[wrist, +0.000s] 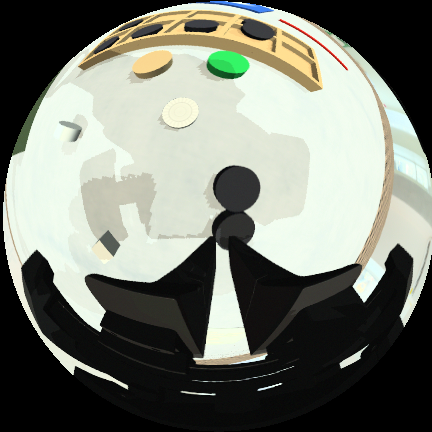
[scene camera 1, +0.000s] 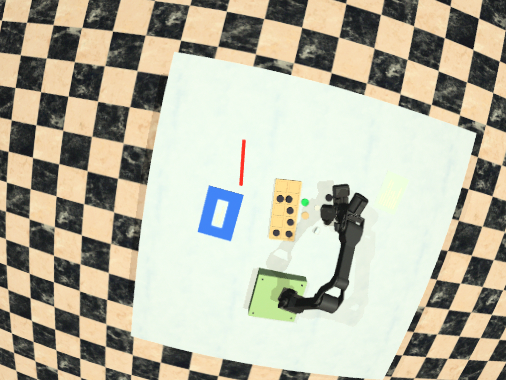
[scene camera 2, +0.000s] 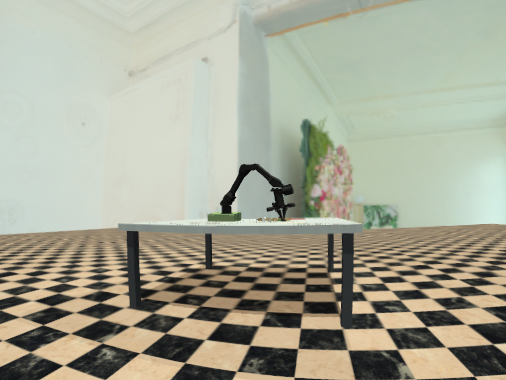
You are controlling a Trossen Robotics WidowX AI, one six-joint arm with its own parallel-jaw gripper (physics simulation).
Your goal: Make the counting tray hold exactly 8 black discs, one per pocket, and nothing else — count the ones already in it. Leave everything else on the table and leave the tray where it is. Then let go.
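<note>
The tan counting tray has two columns of pockets. Several pockets hold black discs; both pockets at the far end and two in the left column are empty. Outside the tray, one loose black disc lies flat. Another black disc lies against it on the gripper side. My gripper is low at the table, its tips close together and a narrow gap apart, shut on the near edge of this second disc. The fingers cover part of that disc. In scene camera 1 the arm hides it.
Near the tray lie a green disc, a tan disc and a ridged cream disc. A small whitish cylinder and a small block lie left in the wrist view. A blue frame and red stick lie beyond.
</note>
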